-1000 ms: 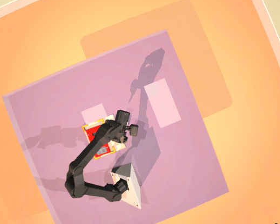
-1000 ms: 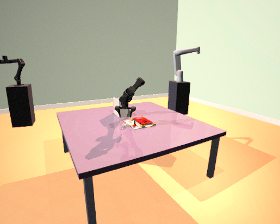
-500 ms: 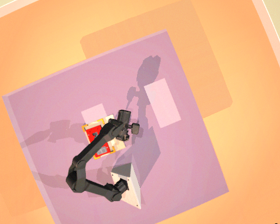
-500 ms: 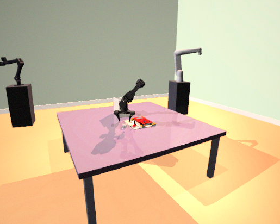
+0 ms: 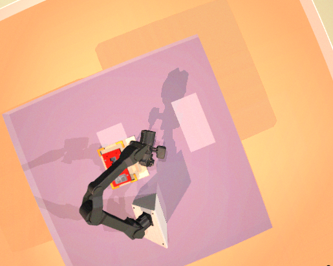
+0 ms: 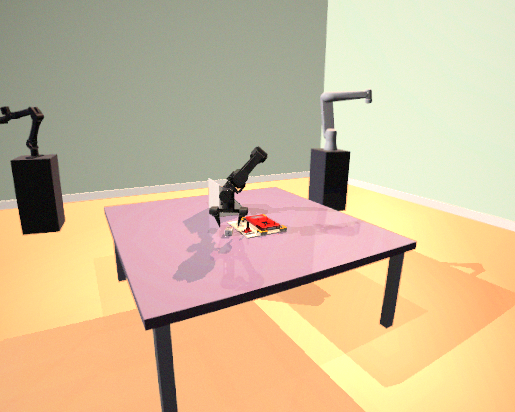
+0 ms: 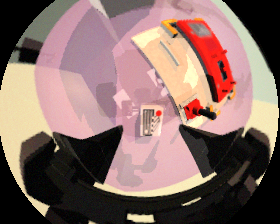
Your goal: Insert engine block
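Right now my gripper tip is 30 mm above the engine block.
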